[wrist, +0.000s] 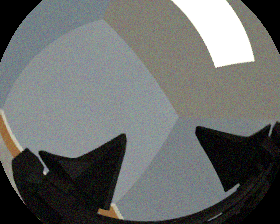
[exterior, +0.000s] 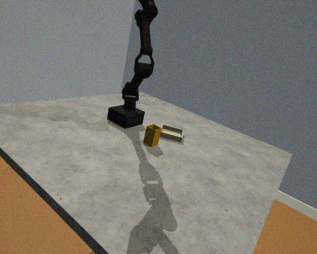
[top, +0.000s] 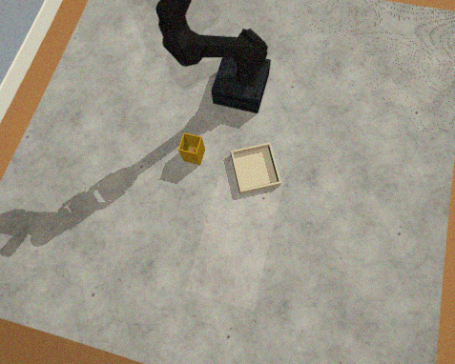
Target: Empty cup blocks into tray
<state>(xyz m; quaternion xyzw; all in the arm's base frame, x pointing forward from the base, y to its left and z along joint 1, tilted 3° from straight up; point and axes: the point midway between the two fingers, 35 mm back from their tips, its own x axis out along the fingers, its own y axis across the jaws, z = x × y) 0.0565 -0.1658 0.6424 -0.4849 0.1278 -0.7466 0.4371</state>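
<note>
The tan block lies 69 cm below my gripper tip, 24 cm ahead of it and 13 cm to the left of it. Round my gripper tip: square yellow cup: 71 cm below, 24 cm ahead, 13 cm to the left.
</note>
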